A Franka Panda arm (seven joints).
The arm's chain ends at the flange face. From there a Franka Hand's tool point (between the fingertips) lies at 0.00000 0.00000 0.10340 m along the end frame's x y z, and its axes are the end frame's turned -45 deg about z.
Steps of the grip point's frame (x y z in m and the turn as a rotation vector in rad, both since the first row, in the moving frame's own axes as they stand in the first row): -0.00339, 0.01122, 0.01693, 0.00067, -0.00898, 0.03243; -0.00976, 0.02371, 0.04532, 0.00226, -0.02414, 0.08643; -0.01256, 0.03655, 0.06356, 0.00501, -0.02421, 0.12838
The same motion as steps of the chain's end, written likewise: 0.00625, 0.00973, 0.01693, -0.00588, -0.00682, 0.03243; 0.01186, 0.02215, 0.04535, -0.01547, -0.01867, 0.08643; 0.01918, 0.03346, 0.06359, -0.01358, -0.02066, 0.12838
